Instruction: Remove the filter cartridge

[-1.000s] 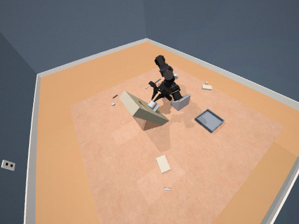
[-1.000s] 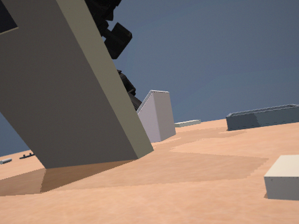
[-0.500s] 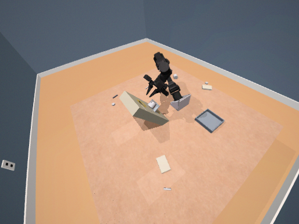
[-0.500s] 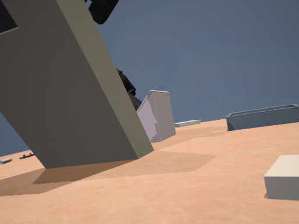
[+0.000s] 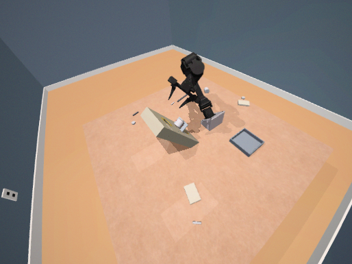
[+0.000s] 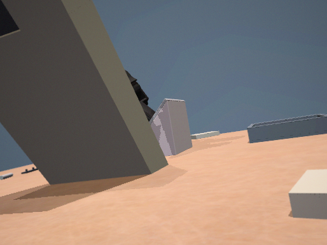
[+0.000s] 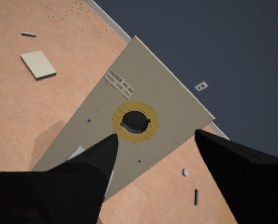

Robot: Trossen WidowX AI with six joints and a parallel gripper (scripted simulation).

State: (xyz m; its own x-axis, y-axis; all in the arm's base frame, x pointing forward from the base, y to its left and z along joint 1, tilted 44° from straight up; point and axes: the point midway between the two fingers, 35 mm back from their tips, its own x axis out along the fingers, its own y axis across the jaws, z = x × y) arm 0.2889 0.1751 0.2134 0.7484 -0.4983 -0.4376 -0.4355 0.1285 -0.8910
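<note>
The round grey filter cartridge is 16 cm below my gripper tip and 3 cm behind it. The rest, counted from my gripper tip: beige service panel (18 cm below, 2 cm ahead); tray (33 cm below, 33 cm behind, 31 cm to the left).
</note>
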